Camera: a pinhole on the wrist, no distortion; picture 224 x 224 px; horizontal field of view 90.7 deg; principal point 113.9 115.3 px. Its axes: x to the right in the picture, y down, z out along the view. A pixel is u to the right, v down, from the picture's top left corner.
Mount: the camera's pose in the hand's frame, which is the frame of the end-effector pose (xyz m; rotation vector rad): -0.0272 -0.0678 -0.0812 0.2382 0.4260 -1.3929
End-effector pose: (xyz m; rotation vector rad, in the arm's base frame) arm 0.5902 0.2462 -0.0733 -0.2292 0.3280 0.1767
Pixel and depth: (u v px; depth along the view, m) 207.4 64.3 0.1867
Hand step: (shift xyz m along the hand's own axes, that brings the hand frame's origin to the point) -0.0651 -0.3001 0.0273
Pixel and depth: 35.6 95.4 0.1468
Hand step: -0.0435 -0.0389 0.0975
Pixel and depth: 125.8 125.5 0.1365
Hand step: 0.0073 -0.1344 0.0345
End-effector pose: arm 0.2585 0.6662 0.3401 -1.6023 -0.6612 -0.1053
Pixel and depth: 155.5 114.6 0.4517
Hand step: 0.0576 -0.4046 0.2538
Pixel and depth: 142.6 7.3 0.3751
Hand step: -0.3191 -0.3702 0.2469
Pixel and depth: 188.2 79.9 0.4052
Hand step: -0.0617 -0.4991 0.1793
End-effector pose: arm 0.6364 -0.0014 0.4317 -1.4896 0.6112 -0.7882
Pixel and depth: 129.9 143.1 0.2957
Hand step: 0.0950 -0.2140 0.1607
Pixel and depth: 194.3 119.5 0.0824
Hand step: -0.0047 -0.1546 -0.0327
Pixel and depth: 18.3 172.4 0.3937
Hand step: 0.1909 0.1117 0.4007
